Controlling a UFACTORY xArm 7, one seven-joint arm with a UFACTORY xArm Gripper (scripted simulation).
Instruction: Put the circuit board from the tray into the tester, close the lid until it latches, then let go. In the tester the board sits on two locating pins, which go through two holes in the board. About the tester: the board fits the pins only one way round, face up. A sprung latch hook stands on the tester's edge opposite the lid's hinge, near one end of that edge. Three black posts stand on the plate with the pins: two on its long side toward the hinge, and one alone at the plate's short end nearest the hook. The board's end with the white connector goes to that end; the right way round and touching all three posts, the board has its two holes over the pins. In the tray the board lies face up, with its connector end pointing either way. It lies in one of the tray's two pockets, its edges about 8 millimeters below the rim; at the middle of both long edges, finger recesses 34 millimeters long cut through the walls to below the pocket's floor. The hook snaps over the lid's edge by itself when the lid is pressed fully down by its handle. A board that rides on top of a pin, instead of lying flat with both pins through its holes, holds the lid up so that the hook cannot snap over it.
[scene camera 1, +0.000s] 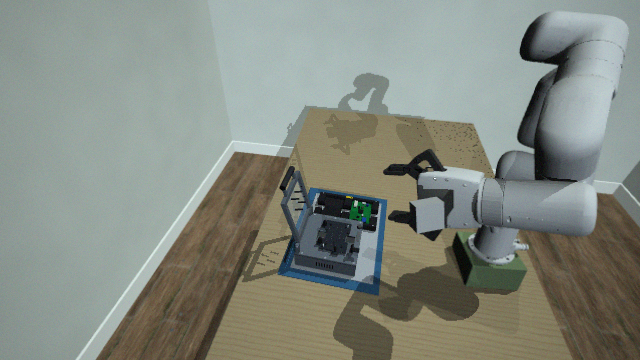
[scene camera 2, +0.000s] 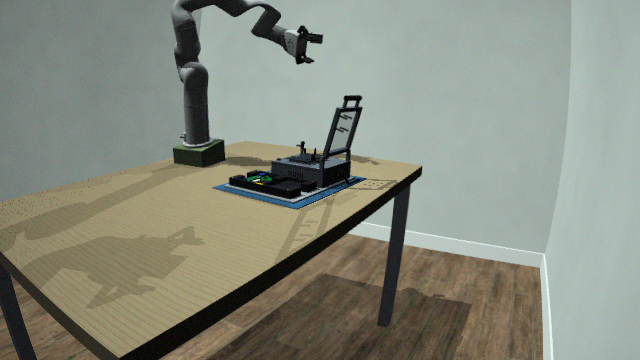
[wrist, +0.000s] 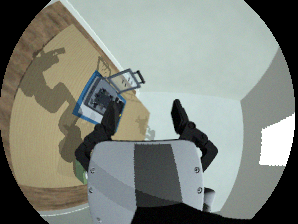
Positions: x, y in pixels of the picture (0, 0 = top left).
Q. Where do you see a lid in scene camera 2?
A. At 345, 121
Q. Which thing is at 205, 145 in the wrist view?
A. My gripper.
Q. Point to my gripper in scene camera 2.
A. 312, 50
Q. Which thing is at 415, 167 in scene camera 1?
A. My gripper.
